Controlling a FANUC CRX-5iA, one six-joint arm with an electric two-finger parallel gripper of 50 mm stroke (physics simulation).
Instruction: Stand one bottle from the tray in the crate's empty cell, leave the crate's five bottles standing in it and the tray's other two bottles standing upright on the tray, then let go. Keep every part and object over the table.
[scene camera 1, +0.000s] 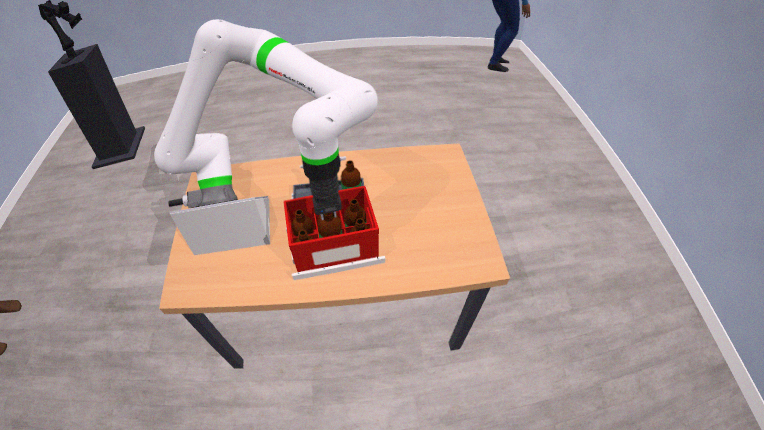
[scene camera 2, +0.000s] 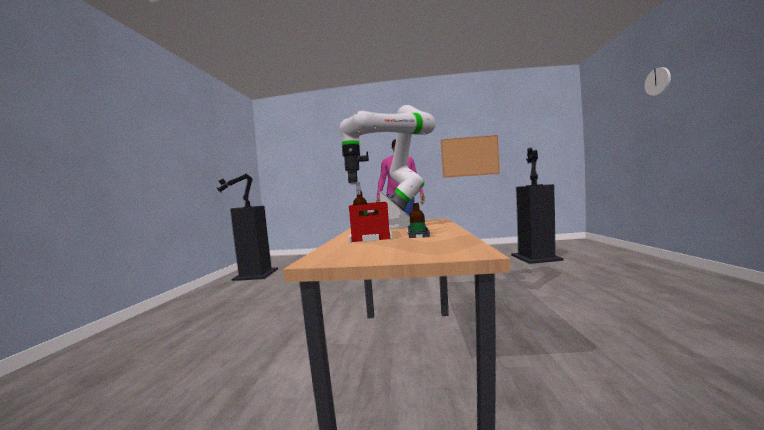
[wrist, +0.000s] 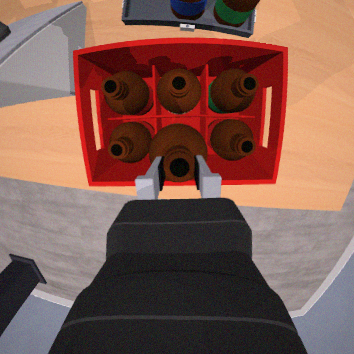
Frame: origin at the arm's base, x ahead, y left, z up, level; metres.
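Where they show: gripper, between the fingertips: (scene camera 1: 328, 216) (scene camera 2: 358, 194) (wrist: 178, 166); arm's base, origin of its link: (scene camera 1: 218, 203) (scene camera 2: 395, 203).
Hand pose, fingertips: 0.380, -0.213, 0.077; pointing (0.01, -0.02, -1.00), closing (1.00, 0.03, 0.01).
Things, the pixels of their centre, and the offset from my fingertips, as dx, dy, dz. "pt": a spot on its surface instead. Level surfaces: height alone.
- red crate, middle of its body: (wrist: 180, 115) (scene camera 1: 331, 231) (scene camera 2: 370, 219) +0.003, +0.051, -0.138
- back middle bottle, middle of its body: (wrist: 178, 91) +0.000, +0.091, -0.140
- brown bottle, middle of its body: (wrist: 177, 151) (scene camera 1: 329, 227) (scene camera 2: 360, 205) -0.002, +0.003, -0.055
- dark grey tray, middle of its body: (wrist: 189, 3) (scene camera 1: 328, 192) (scene camera 2: 417, 230) +0.023, +0.298, -0.213
- blue-label bottle, a spot on its surface: (wrist: 188, 7) pt +0.019, +0.261, -0.170
- green-label bottle, middle of its body: (scene camera 1: 350, 178) (scene camera 2: 417, 219) +0.111, +0.286, -0.143
- white strip, a spot on its surface: (scene camera 1: 339, 267) pt +0.007, -0.053, -0.198
- wooden table's, height of its surface: dz -0.226
The red crate (scene camera 1: 299, 257) (scene camera 2: 357, 229) (wrist: 255, 172) stands on the table with five brown bottles in its cells, among them the back middle bottle (wrist: 179, 95). My gripper (scene camera 1: 328, 214) (scene camera 2: 358, 191) (wrist: 178, 166) is shut on the neck of another brown bottle (scene camera 1: 329, 226) (scene camera 2: 359, 200) (wrist: 179, 142). This bottle is upright, partly inside the front middle cell, and sits higher than the crate's others. Its base is hidden. On the dark grey tray (scene camera 1: 302, 191) (scene camera 2: 419, 233) (wrist: 150, 21) behind the crate stand a blue-label bottle (wrist: 188, 7) and a green-label bottle (scene camera 1: 350, 175) (wrist: 234, 14).
A light grey panel (scene camera 1: 221, 227) (wrist: 45, 60) stands left of the crate, in front of the arm's base. A white strip (scene camera 1: 339, 267) lies along the crate's front foot. The wooden table's (scene camera 1: 427, 240) front edge is close in front of the crate.
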